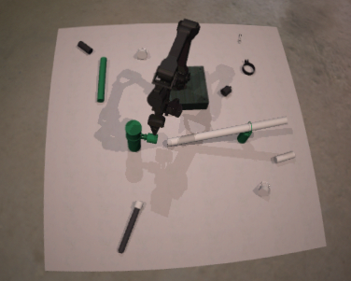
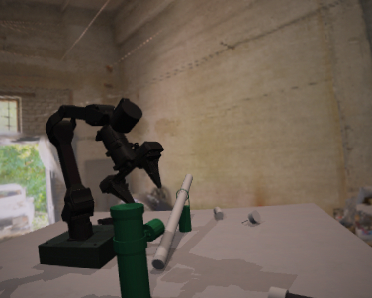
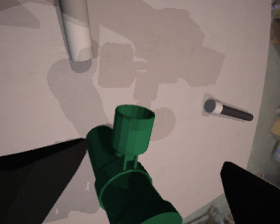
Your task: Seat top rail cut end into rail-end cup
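The green rail-end cup is 7 cm below my gripper tip, 3 cm to the right of it and 1 cm ahead of it. The rest, counted from my gripper tip: small green post: 42 cm to the left, 10 cm below, 4 cm ahead; green pipe: 40 cm behind, 19 cm to the right, 19 cm below; short white tube: 60 cm to the left, 19 cm below, 18 cm ahead.
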